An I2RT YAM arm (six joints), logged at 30 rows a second.
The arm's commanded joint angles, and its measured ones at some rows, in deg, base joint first. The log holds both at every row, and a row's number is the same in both.
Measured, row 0:
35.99 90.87 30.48 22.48 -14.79 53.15
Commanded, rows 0 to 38:
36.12 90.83 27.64 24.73 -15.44 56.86
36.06 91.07 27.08 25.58 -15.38 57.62
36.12 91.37 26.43 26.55 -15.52 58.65
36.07 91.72 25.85 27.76 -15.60 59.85
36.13 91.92 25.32 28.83 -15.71 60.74
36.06 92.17 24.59 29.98 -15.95 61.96
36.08 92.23 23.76 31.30 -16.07 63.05
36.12 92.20 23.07 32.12 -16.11 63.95
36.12 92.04 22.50 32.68 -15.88 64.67
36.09 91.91 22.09 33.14 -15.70 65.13
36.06 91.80 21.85 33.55 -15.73 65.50
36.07 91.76 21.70 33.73 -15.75 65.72
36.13 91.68 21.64 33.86 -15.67 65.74
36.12 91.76 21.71 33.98 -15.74 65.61
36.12 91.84 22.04 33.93 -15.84 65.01
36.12 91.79 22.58 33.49 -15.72 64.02
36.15 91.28 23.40 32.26 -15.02 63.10
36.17 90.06 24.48 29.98 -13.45 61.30
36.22 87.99 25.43 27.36 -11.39 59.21
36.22 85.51 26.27 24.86 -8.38 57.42
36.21 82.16 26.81 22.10 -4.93 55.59
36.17 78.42 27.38 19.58 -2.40 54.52
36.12 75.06 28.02 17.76 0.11 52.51
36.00 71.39 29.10 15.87 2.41 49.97
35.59 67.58 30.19 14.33 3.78 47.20
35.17 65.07 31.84 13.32 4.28 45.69
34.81 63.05 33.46 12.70 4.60 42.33
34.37 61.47 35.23 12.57 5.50 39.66
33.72 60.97 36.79 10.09 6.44 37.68
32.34 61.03 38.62 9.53 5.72 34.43
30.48 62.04 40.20 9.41 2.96 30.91
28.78 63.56 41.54 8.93 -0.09 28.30
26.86 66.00 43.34 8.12 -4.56 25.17
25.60 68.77 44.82 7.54 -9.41 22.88
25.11 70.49 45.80 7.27 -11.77 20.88
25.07 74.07 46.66 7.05 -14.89 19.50
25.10 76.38 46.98 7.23 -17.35 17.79
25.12 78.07 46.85 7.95 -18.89 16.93
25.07 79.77 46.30 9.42 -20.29 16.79
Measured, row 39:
24.91 75.88 47.31 12.91 -11.22 24.03
